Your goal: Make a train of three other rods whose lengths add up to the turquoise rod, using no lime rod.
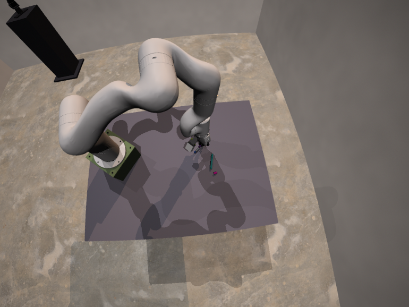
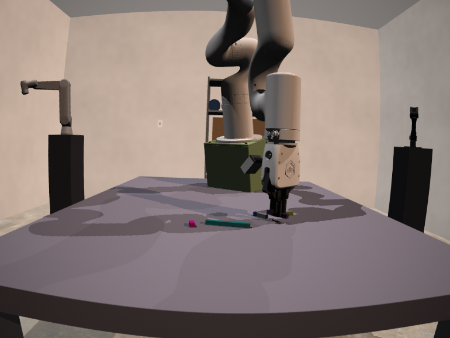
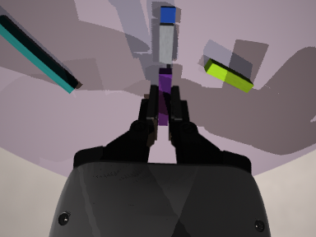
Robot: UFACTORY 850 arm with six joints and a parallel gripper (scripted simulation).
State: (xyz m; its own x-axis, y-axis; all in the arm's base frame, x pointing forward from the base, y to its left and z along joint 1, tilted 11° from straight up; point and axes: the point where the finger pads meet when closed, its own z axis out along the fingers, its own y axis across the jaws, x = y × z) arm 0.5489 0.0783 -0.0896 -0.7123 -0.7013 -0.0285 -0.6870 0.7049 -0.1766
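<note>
Now: the purple rod 20 mm below my hand. Also, from my hand: grey rod (30 mm behind, 30 mm to the right, 30 mm below); then blue rod (50 mm behind, 50 mm to the right, 30 mm below); then lime rod (60 mm behind, 30 mm to the left, 30 mm below).
</note>
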